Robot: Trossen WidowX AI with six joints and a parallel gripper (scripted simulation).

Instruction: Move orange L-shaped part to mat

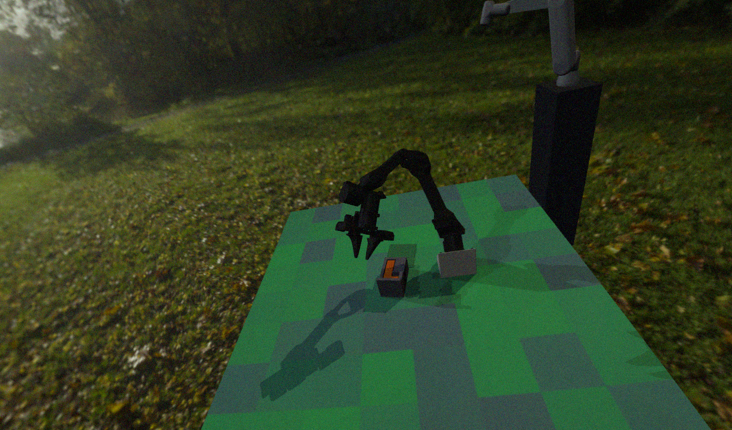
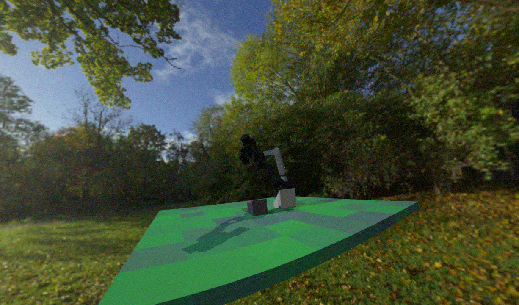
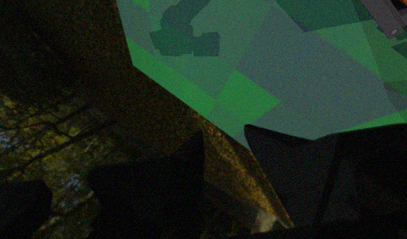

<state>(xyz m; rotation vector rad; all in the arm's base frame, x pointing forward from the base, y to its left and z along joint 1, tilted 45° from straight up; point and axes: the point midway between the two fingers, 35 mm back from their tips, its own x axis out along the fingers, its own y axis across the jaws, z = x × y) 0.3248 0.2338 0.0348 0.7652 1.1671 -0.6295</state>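
The orange L-shaped part lies 23 cm below my gripper tip, 14 cm to the right of it and 7 cm behind it.
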